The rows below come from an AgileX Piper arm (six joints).
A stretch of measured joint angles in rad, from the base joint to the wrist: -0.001, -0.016, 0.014, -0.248, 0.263, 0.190; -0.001, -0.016, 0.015, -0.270, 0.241, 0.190; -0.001, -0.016, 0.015, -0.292, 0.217, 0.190; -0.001, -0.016, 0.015, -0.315, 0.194, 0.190; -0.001, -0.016, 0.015, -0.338, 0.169, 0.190; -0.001, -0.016, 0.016, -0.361, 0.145, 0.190; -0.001, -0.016, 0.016, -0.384, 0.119, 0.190; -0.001, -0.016, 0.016, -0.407, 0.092, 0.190; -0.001, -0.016, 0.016, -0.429, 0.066, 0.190; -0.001, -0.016, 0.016, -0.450, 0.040, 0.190; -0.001, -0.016, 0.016, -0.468, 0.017, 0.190; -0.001, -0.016, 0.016, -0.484, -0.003, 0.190; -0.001, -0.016, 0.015, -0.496, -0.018, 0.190
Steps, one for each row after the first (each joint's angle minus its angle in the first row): 0.000, 0.000, 0.001, -0.022, -0.022, 0.000; 0.000, 0.000, 0.001, -0.044, -0.046, 0.000; 0.000, 0.000, 0.001, -0.067, -0.069, 0.000; 0.000, 0.000, 0.001, -0.090, -0.094, 0.000; 0.000, 0.000, 0.002, -0.113, -0.118, 0.000; 0.000, 0.000, 0.002, -0.136, -0.144, 0.000; 0.000, 0.000, 0.002, -0.159, -0.171, 0.000; 0.000, 0.000, 0.002, -0.181, -0.197, 0.000; 0.000, 0.000, 0.002, -0.202, -0.223, 0.000; 0.000, 0.000, 0.002, -0.220, -0.246, 0.000; 0.000, 0.000, 0.002, -0.236, -0.266, 0.000; 0.000, 0.000, 0.001, -0.248, -0.281, 0.000
